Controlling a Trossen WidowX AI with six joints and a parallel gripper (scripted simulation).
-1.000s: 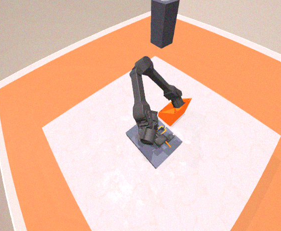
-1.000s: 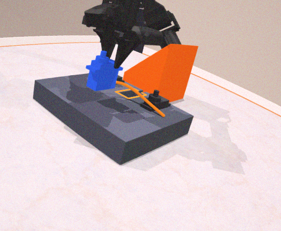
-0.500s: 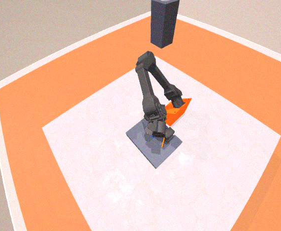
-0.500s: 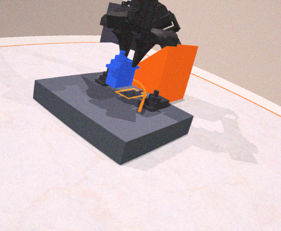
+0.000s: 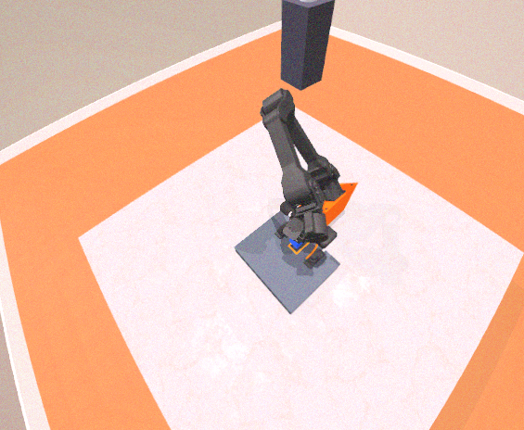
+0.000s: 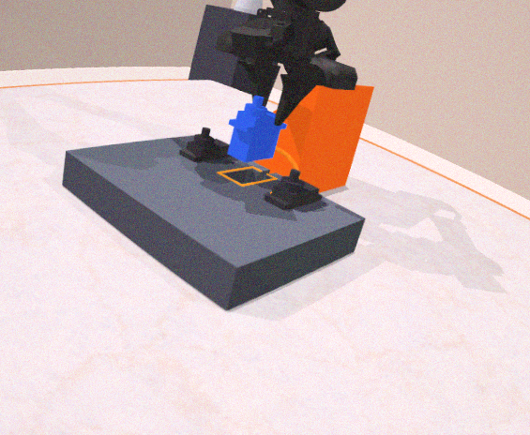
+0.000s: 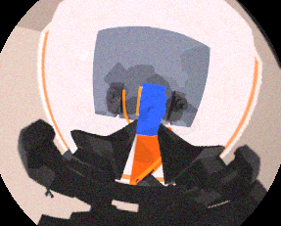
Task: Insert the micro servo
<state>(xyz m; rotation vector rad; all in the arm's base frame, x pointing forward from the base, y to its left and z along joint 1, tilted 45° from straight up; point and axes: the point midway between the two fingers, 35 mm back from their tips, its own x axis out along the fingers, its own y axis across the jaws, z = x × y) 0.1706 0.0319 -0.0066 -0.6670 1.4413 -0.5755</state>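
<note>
Right now the grey deck is 12 cm ahead of my gripper tip, 10 cm below it and 1 cm to the left of it.
</note>
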